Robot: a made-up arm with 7 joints. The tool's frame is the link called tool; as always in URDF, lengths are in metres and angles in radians. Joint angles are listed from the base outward. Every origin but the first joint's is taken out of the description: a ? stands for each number. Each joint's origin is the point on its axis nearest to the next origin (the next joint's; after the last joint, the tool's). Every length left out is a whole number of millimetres.
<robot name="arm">
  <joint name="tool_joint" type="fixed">
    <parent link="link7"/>
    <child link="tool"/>
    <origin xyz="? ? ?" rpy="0 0 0"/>
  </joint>
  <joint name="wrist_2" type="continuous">
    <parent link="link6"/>
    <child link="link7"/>
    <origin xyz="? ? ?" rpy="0 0 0"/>
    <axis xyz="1 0 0"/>
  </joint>
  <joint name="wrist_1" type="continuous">
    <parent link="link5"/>
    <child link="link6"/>
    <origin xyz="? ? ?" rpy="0 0 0"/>
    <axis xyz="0 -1 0"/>
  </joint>
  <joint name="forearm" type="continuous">
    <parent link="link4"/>
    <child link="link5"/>
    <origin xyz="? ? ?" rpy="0 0 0"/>
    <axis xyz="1 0 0"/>
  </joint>
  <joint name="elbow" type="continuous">
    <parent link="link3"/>
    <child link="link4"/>
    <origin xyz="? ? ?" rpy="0 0 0"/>
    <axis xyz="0 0 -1"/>
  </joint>
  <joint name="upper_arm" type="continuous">
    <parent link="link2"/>
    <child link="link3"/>
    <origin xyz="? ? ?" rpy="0 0 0"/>
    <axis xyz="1 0 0"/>
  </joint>
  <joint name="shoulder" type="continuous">
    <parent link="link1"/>
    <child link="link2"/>
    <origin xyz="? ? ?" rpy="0 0 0"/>
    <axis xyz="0 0 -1"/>
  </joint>
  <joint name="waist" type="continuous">
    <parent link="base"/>
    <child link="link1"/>
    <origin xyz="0 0.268 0.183" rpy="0 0 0"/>
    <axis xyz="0 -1 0"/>
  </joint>
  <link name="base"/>
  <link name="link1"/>
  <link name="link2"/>
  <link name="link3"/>
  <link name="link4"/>
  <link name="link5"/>
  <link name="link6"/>
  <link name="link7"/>
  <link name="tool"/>
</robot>
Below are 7 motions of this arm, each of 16 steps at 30 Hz.
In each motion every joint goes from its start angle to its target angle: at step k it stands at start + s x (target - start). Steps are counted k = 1, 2, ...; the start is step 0. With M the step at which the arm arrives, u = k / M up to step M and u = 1 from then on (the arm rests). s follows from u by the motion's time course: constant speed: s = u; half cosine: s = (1 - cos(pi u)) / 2; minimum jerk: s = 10 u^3 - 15 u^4 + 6 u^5.
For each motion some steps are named. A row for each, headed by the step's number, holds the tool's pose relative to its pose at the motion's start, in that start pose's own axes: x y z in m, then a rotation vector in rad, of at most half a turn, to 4 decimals.
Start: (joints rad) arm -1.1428 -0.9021 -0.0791 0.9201 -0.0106 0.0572 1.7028
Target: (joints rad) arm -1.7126 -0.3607 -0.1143 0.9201 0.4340 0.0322 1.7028
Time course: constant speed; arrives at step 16
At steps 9, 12, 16:
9: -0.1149 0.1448 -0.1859 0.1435 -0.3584 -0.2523
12: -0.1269 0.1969 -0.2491 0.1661 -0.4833 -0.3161
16: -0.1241 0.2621 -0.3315 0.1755 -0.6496 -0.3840

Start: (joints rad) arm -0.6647 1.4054 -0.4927 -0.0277 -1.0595 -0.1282 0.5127
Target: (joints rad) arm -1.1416 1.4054 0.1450 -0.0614 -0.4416 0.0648 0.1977
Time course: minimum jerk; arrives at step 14
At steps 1, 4, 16:
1: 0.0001 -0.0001 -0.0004 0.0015 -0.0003 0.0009
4: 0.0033 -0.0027 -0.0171 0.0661 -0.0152 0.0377
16: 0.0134 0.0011 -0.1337 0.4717 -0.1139 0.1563

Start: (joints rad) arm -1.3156 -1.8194 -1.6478 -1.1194 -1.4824 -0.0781 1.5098
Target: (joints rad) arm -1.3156 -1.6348 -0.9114 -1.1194 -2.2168 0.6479 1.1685
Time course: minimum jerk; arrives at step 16
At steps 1, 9, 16:
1: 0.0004 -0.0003 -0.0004 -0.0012 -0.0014 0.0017
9: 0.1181 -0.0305 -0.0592 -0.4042 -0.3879 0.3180
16: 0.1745 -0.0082 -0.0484 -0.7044 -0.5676 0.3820

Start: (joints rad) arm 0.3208 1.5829 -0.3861 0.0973 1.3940 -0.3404 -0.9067
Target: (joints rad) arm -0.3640 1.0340 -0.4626 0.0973 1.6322 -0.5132 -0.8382
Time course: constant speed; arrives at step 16
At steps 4, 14, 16:
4: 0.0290 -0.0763 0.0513 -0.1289 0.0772 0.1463
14: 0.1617 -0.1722 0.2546 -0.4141 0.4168 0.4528
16: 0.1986 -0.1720 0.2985 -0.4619 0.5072 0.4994

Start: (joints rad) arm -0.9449 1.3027 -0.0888 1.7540 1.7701 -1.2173 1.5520
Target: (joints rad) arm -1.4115 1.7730 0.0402 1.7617 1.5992 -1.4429 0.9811
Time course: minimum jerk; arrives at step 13
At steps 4, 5, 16:
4: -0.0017 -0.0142 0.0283 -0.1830 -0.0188 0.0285
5: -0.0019 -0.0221 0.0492 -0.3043 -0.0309 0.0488
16: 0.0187 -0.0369 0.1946 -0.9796 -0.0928 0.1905

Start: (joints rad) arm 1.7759 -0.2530 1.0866 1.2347 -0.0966 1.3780 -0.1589
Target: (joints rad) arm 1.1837 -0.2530 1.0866 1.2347 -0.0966 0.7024 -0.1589
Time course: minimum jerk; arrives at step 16
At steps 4, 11, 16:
4: 0.0094 -0.0086 0.0445 -0.0535 0.0958 0.0247
11: 0.1491 0.0288 0.3156 -0.4387 0.7667 0.0909
16: 0.1991 0.0611 0.3631 -0.5377 0.9349 0.0772

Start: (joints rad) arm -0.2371 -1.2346 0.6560 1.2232 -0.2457 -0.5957 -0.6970
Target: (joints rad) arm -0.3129 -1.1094 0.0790 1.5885 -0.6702 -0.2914 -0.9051
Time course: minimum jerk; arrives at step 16
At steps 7, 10, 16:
7: -0.0044 0.1379 0.0190 -0.1286 0.0308 -0.3877
10: 0.0371 0.2480 0.0390 -0.2435 0.1130 -0.7102
16: 0.0956 0.3182 0.0559 -0.3341 0.2165 -0.9499

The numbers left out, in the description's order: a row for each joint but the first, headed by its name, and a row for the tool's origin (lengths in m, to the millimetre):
tool: 0 -0.13 0.075
wrist_2: -0.274 0 -0.037
wrist_1: 0 0.067 0.043
forearm: -0.045 -0.11 0
elbow: 0 -0.04 -0.112
upper_arm: -0.209 0.07 0
shoulder: 0.109 0 -0.07

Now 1 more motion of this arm.
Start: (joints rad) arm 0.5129 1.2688 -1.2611 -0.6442 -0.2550 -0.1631 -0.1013
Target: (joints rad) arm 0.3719 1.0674 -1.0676 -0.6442 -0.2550 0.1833 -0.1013
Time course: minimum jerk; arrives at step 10
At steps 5, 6, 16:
5: 0.0093 0.0064 -0.1003 -0.0297 -0.2737 0.0045
6: 0.0185 0.0057 -0.1367 -0.0378 -0.3737 0.0115
16: 0.0417 0.0015 -0.1983 -0.0471 -0.5472 0.0299

